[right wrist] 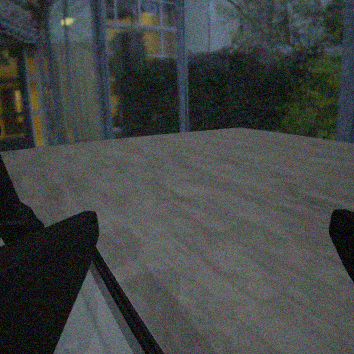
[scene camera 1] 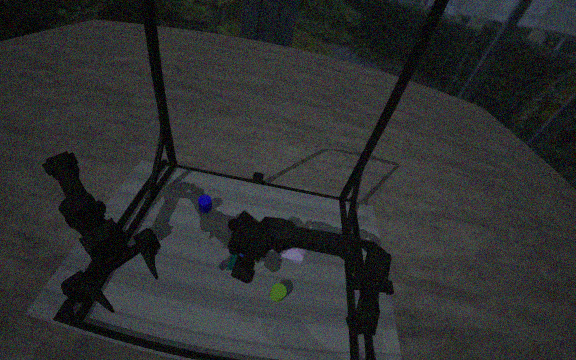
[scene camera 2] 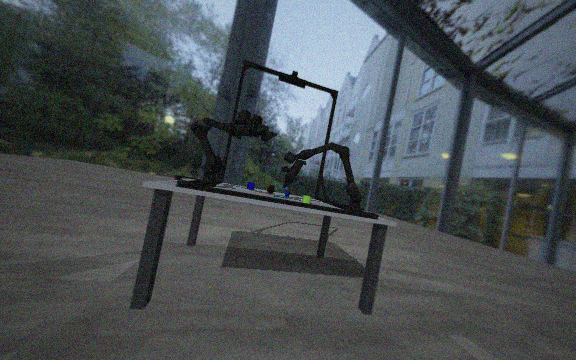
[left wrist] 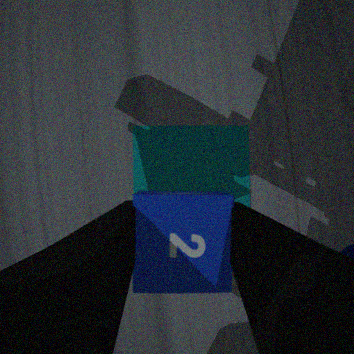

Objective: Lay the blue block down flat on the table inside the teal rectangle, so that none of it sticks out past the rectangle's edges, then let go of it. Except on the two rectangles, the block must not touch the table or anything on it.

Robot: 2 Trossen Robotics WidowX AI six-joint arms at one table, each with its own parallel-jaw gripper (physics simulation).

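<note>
The blue block, marked with a white 2, is held between the fingers of my left gripper. It hangs above the table; its height is hard to judge. The teal rectangle lies beneath; in the left wrist view it shows beyond the block, mostly in shadow, its near part hidden by the block. The lilac rectangle shows partly, right of my left gripper in scene camera 1. My right gripper is open, raised and empty at the left.
A lime cylinder stands near my left gripper. A darker blue cylinder stands farther left. A dark ball and a small blue ball are on the table. Black frame posts rise around it.
</note>
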